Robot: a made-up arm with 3 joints.
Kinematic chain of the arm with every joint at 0, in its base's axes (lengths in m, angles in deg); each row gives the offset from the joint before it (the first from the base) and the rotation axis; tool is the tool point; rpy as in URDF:
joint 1: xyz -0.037 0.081 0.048 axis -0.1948 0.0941 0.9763
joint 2: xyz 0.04 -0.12 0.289 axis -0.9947 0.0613 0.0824
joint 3: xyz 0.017 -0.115 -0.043 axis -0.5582 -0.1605 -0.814
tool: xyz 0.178 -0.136 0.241 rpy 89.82 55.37 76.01
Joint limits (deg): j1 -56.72..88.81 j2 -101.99..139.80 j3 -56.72..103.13
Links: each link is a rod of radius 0.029 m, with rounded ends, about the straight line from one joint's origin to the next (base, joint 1, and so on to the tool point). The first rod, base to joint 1, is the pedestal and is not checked.
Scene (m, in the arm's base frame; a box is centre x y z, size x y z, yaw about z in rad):
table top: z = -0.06
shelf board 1: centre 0.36 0.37 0.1 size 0.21 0.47 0.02 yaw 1
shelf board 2: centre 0.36 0.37 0.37 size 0.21 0.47 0.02 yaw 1
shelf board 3: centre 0.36 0.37 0.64 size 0.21 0.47 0.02 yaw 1
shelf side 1: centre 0.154 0.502 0.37 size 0.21 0.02 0.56 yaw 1
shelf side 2: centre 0.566 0.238 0.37 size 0.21 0.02 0.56 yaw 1
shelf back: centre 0.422 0.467 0.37 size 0.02 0.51 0.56 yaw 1
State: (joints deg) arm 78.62 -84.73 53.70
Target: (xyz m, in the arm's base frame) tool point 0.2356 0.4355 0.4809
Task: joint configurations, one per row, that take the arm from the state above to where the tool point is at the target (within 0.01 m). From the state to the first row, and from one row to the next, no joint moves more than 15 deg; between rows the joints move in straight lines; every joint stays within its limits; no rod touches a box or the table.
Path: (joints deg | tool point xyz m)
1: 73.78 -70.00 47.06 | 0.4049 0.0754 0.2712
2: 68.94 -55.27 40.42 | 0.4212 0.0653 0.3402
3: 64.10 -40.54 33.78 | 0.4233 0.0603 0.4098
4: 59.26 -25.81 27.14 | 0.4125 0.0626 0.4757
5: 54.42 -11.09 20.50 | 0.3911 0.0736 0.5332
6: 56.54 0.89 7.93 | 0.3837 0.1531 0.5517
7: 58.66 12.86 -4.64 | 0.3619 0.2346 0.5572
8: 60.78 24.83 -17.22 | 0.3275 0.3126 0.5474
9: 62.90 36.80 -29.79 | 0.2838 0.3811 0.5216
10: 65.02 48.77 -42.36 | 0.2356 0.4355 0.4809

